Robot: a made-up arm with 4 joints.
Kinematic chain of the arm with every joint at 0, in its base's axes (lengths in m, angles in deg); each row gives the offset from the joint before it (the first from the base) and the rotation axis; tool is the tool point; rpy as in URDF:
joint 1: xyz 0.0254 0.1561 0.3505 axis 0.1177 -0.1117 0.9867
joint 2: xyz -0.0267 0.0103 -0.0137 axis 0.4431 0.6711 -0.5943
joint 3: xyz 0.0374 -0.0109 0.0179 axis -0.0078 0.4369 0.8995
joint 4: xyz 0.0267 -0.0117 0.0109 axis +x
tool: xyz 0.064 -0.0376 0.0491 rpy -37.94 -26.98 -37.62
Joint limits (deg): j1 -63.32..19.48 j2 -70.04..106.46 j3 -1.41..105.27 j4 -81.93..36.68
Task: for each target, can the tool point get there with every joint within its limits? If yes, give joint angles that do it. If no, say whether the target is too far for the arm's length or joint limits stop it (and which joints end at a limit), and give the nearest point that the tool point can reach.
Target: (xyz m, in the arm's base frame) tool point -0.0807 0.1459 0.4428
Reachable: no: joint limits stop it (at a limit: joint 1, joint 2, joint 3) | nearest point -0.0371 0.2345 0.4717 | short by 0.103 m
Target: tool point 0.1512 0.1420 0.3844
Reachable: yes | joints -28.83 -6.06 45.08 -8.63
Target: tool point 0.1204 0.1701 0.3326
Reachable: yes | joints -13.46 67.00 96.32 -55.12
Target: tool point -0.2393 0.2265 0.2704
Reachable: no: too far | nearest point -0.1148 0.1875 0.2499 | short by 0.132 m
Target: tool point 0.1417 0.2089 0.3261
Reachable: yes | joints -40.99 -21.03 94.99 8.58
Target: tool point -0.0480 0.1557 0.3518
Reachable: no: joint limits stop it (at a limit: joint 1, joint 3, joint 4) | nearest point -0.0780 0.2240 0.3206 | short by 0.081 m
